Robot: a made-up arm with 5 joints.
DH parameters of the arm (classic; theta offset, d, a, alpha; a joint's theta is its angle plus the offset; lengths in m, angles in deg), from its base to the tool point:
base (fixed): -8.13 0 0.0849 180
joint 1: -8.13 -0.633 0.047 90
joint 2: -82.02 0 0.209 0
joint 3: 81.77 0 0.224 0
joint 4: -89.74 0.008 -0.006 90
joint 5: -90 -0.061 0.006 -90
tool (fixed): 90 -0.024 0 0
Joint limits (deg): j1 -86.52..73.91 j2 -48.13..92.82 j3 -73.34..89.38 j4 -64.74..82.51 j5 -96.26..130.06
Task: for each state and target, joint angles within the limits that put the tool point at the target. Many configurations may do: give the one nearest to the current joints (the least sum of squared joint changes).
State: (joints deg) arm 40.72 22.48 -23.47 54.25 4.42
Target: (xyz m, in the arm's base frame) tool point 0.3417 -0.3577 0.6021
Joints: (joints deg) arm 53.24 48.74 -28.12 44.24 5.94
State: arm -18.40 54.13 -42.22 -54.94 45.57
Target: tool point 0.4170 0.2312 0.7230
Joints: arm -38.12 23.23 5.77 -61.93 49.89
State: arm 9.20 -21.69 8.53 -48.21 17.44
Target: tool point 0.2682 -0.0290 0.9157
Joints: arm 3.71 -44.50 26.56 -48.18 17.76
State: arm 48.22 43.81 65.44 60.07 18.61
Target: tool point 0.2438 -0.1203 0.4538
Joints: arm 32.36 61.16 26.53 42.20 20.35
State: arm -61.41 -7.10 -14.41 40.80 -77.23
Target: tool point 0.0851 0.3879 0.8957
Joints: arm -85.40 16.09 -39.08 24.27 -82.37
